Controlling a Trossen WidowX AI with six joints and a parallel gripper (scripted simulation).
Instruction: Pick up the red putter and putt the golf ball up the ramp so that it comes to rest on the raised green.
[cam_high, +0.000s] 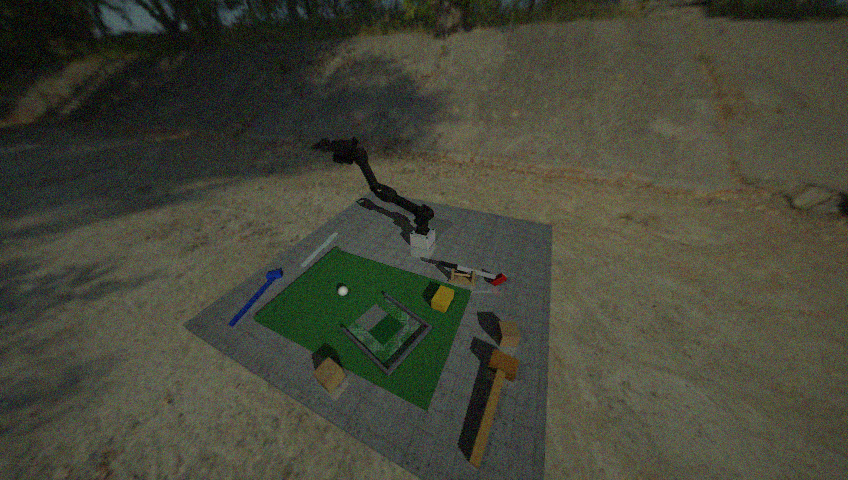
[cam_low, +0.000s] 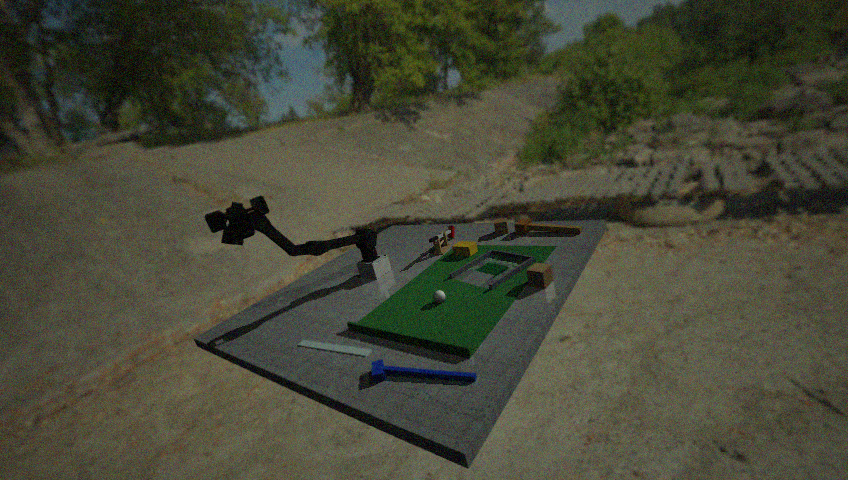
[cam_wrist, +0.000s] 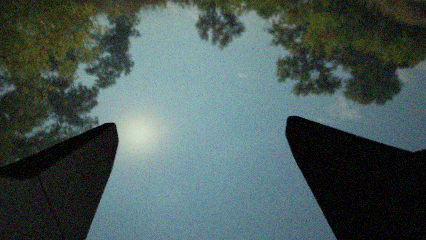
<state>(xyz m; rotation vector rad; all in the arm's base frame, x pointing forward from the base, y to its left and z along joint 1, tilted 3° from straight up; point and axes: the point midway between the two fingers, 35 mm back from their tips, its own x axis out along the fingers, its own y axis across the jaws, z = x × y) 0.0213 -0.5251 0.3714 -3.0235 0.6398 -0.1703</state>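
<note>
Right now my gripper tip is 17 cm short of the wooden rack, 79 cm to the right of it and 44 cm above it. Round my gripper tip: pale strip (18 cm ahead, 1 cm to the left, 47 cm below); then blue putter (54 cm ahead, 3 cm to the right, 46 cm below); then white golf ball (41 cm ahead, 33 cm to the left, 45 cm below).
</note>
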